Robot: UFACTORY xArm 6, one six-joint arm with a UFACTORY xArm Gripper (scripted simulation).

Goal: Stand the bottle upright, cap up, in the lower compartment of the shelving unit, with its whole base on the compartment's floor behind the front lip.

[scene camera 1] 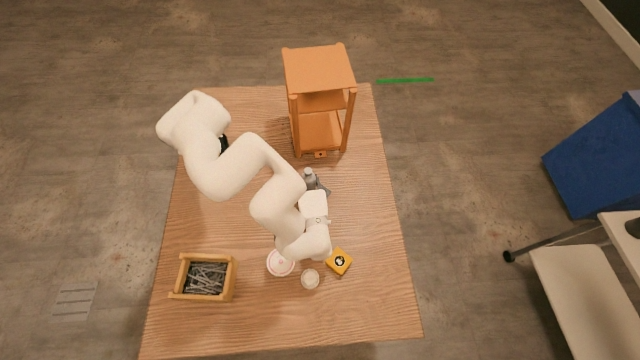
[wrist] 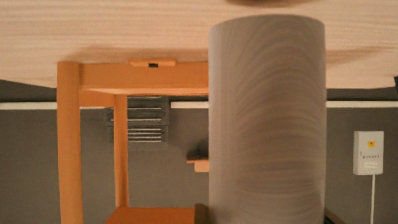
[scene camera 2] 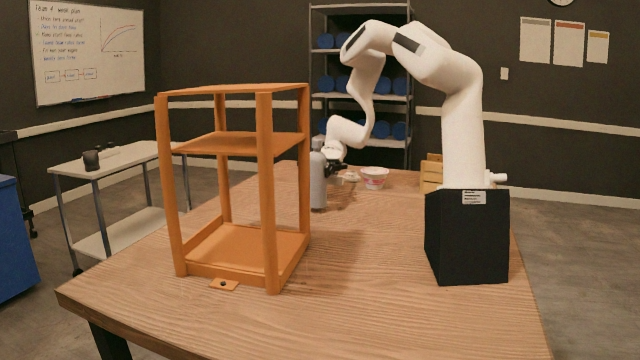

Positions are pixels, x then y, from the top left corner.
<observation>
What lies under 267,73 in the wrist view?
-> A grey bottle.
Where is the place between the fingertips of my gripper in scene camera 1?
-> At 307,176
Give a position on a grey bottle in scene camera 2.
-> At 318,160
</observation>
